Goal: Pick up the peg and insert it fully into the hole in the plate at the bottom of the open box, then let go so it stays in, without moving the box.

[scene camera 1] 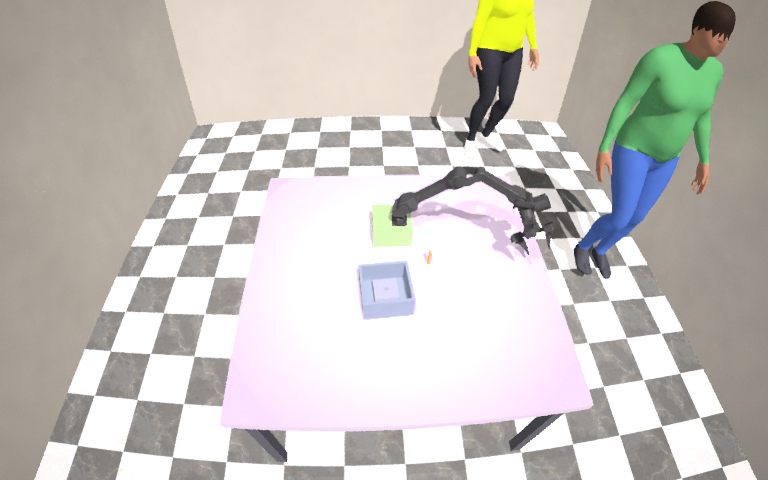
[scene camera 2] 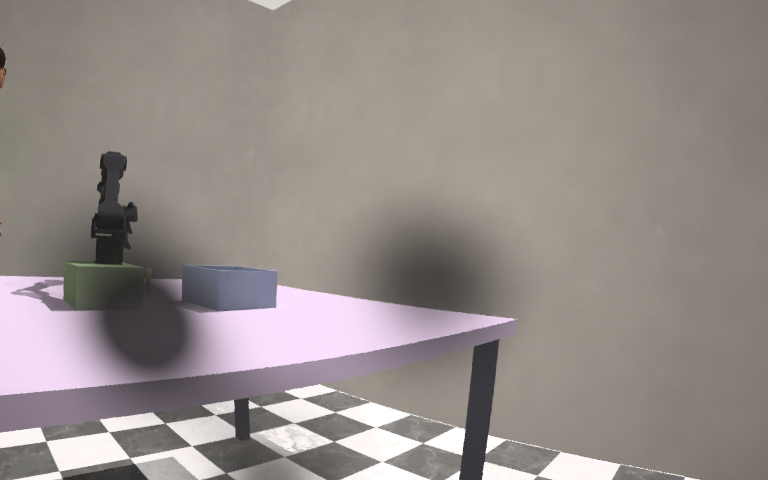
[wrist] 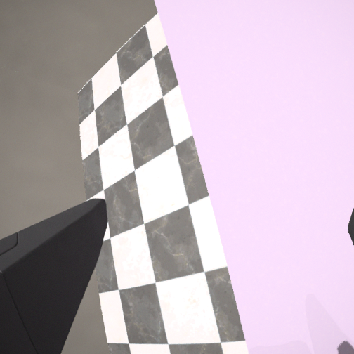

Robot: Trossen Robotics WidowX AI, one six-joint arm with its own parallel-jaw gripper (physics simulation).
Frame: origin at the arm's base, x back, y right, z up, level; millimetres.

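Seen in the pictures: gripper, fingertip midpoint: (scene camera 1: 539,252) (scene camera 2: 130,241); arm's base at its link origin: (scene camera 1: 399,220) (scene camera 2: 108,263).
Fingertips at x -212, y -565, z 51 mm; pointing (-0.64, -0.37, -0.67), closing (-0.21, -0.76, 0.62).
Offsets run from my fingertips to a thing's top centre. "pt": to the spot under its first point. Level surfaces: height alone.
The orange peg @(dx +58, dy +439, dz -68 mm) (scene camera 1: 429,256) (scene camera 2: 148,276) stands upright on the table, between the arm and the box; in the scene camera 2 view it is partly behind the green block. The open blue-grey box @(dx -119, dy +620, dz -50 mm) (scene camera 1: 388,309) (scene camera 2: 244,289) sits left of the peg and nearer the front in the scene camera 1 view. The pale plate @(dx -119, dy +620, dz -87 mm) (scene camera 1: 378,293) lies on its floor, with a small hole @(pt dx -110, dy +617, dz -102 mm) (scene camera 1: 386,288) near the middle. My gripper (scene camera 1: 538,247) (wrist: 233,215) is open and empty, above the table's right edge, well away from peg and box. Neither peg nor box shows in the wrist view.
The arm's base (scene camera 1: 399,218) (scene camera 2: 109,250) stands on a green block (scene camera 1: 390,237) (scene camera 2: 79,283), behind the box. The pink table @(dz -148 mm) (scene camera 1: 317,367) (scene camera 2: 339,328) (wrist: 280,125) has its edge under the gripper. Two people (scene camera 1: 668,107) (scene camera 1: 501,33) stand beyond the table. Dark blurred spots cover parts of the scene camera 2 view.
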